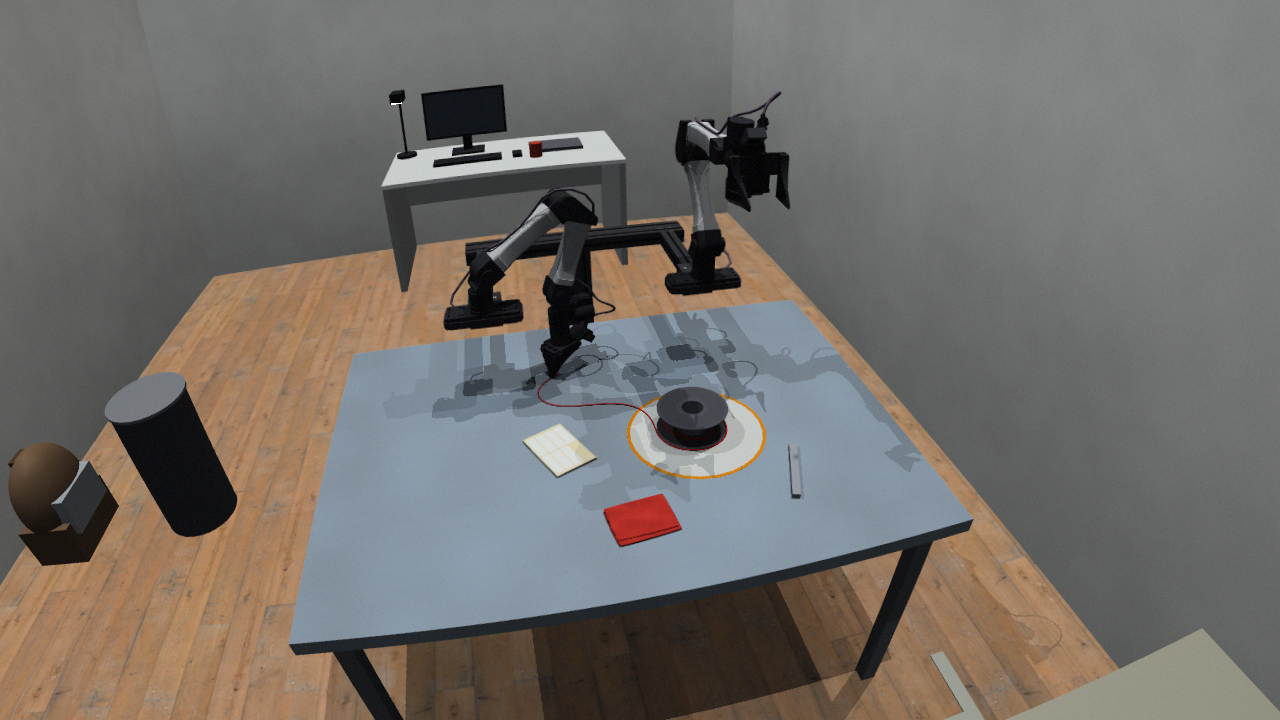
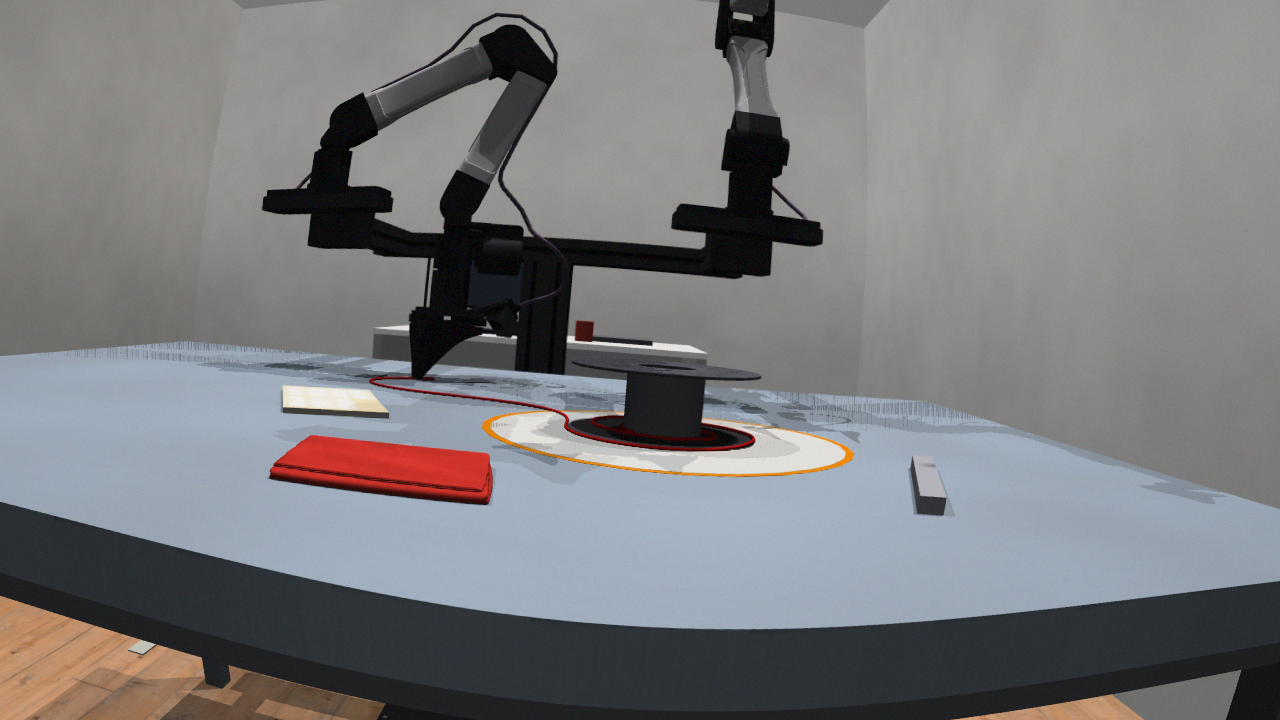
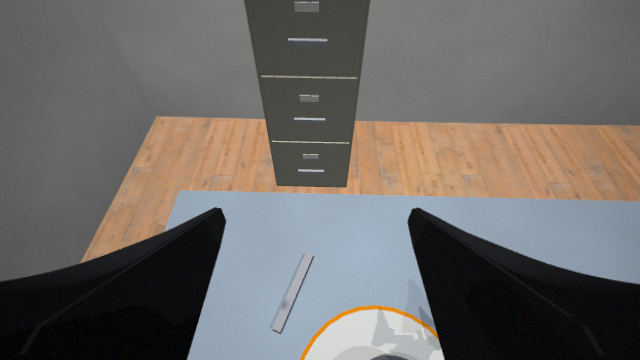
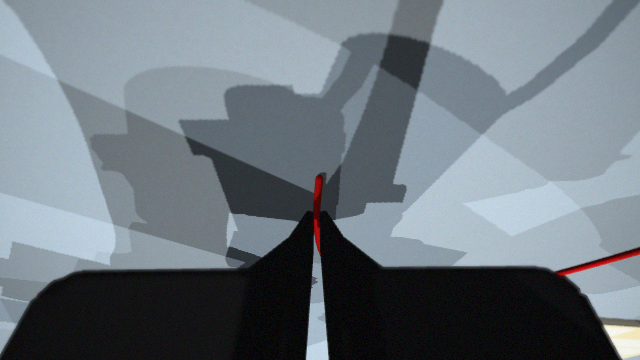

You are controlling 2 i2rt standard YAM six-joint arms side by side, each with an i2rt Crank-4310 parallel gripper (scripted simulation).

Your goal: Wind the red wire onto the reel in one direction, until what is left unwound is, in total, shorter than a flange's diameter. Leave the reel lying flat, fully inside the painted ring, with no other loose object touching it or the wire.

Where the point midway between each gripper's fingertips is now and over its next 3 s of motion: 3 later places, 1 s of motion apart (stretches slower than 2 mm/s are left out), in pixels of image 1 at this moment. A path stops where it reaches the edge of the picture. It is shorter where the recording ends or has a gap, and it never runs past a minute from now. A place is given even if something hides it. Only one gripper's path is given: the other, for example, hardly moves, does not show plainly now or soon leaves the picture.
My left gripper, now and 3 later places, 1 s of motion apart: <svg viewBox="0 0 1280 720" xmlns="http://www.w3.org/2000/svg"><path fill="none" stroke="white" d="M770 208L748 253L702 363L691 380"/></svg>
